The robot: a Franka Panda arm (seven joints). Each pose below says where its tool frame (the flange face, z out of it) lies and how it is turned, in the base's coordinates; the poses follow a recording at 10 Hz.
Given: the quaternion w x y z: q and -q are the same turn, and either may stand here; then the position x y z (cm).
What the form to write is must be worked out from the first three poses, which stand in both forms.
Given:
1: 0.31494, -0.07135, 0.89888, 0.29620, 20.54, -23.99, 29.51
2: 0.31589, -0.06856, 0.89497, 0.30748, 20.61, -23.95, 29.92
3: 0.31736, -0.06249, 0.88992, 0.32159, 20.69, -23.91, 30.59
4: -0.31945, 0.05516, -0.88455, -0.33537, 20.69, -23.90, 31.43
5: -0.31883, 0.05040, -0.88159, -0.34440, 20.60, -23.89, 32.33
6: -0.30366, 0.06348, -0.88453, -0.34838, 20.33, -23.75, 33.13
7: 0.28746, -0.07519, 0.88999, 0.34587, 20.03, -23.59, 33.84
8: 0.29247, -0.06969, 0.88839, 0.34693, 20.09, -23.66, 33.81
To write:
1: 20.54, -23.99, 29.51, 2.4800, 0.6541, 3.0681
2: 20.61, -23.95, 29.92, 2.4492, 0.6530, 3.0514
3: 20.69, -23.91, 30.59, 2.4086, 0.6498, 3.0246
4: 20.69, -23.90, 31.43, 2.3676, 0.6462, 2.9949
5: 20.60, -23.89, 32.33, 2.3424, 0.6396, 2.9779
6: 20.33, -23.75, 33.13, 2.3519, 0.6205, 3.0193
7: 20.03, -23.59, 33.84, 2.3759, 0.5988, 3.0628
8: 20.09, -23.66, 33.81, 2.3670, 0.6041, 3.0453
